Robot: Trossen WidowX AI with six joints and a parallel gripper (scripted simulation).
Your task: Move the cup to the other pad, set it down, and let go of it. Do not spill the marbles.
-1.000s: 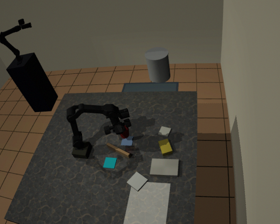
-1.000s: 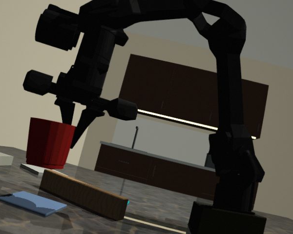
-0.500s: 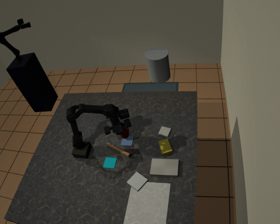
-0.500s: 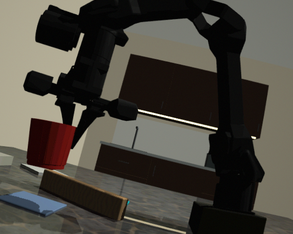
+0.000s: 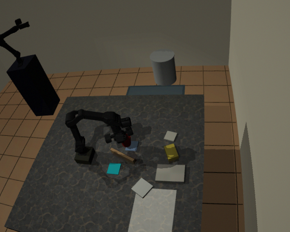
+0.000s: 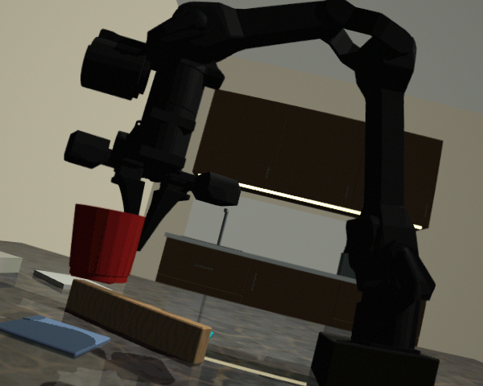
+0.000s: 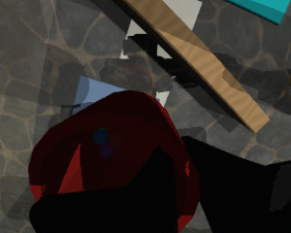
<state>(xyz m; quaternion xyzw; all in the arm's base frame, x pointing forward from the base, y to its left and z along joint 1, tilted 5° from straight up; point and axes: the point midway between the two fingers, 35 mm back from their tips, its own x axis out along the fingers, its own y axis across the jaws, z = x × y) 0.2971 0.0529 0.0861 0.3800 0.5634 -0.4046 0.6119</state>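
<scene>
My gripper tip is now 15 cm to the left of the teal pad, 11 cm above it and 6 cm past it. The rest, counted from my gripper tip: wooden bar: 9 cm below, 6 cm to the right, 1 cm behind; then yellow block: 33 cm ahead, 8 cm below, 3 cm to the right; then red cup: 3 cm ahead, 1 cm to the left.
</scene>
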